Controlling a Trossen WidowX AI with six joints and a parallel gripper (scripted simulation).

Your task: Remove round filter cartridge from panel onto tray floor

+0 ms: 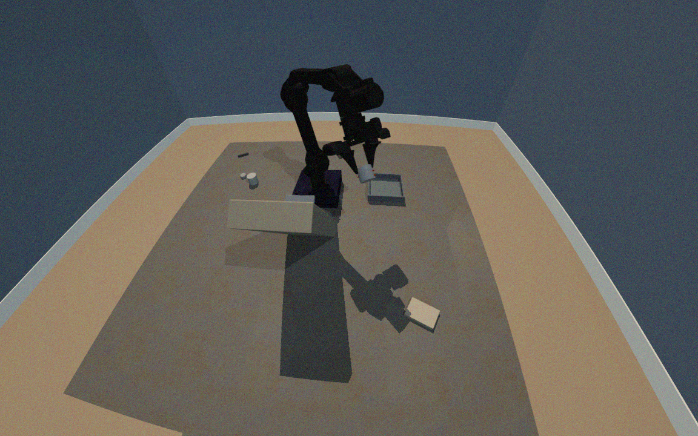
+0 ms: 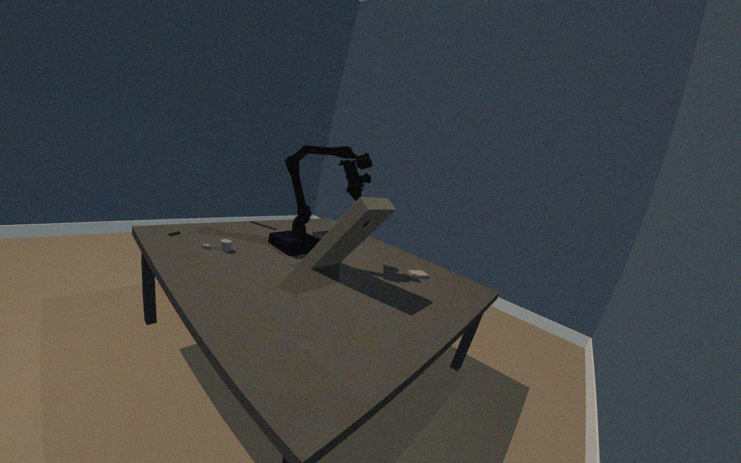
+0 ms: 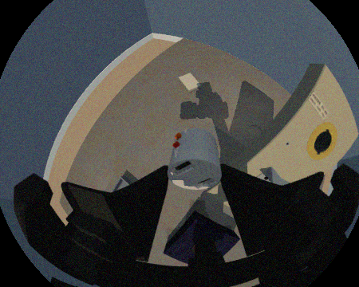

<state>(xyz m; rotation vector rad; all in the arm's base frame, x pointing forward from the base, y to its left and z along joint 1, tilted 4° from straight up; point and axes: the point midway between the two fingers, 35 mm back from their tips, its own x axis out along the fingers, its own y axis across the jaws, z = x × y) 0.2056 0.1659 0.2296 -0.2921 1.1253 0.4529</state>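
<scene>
Now: gripper tip 27 cm above the blue-grey tray, 23 cm past it and 12 cm to the right of it. Round my gripper tip: round filter cartridge: 1 cm ahead.
</scene>
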